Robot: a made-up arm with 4 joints.
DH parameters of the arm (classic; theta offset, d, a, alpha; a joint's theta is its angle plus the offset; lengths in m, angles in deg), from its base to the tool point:
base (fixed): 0 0.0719 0 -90
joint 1: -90 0.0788 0.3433 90
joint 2: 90 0.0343 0.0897 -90
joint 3: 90 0.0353 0.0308 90
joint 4: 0 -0.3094 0.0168 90
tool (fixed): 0 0.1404 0 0
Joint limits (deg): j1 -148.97..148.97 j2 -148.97..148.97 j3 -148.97..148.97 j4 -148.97..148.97
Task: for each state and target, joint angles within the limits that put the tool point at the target. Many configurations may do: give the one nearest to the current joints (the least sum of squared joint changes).
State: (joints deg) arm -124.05 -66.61 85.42 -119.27
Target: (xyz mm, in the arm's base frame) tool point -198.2 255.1 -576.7
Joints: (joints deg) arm -140.18 -72.71 117.16 -117.21
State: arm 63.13 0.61 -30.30 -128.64
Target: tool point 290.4 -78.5 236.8
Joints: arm 26.34 6.01 -61.10 -116.44
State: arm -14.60 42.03 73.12 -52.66
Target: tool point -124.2 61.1 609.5
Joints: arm 17.91 40.42 45.81 -36.53
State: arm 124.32 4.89 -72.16 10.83
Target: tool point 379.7 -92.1 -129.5
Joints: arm 94.41 -19.98 -35.80 -6.85
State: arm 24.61 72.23 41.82 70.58
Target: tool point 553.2 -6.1 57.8
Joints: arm 74.51 68.54 -4.85 73.26
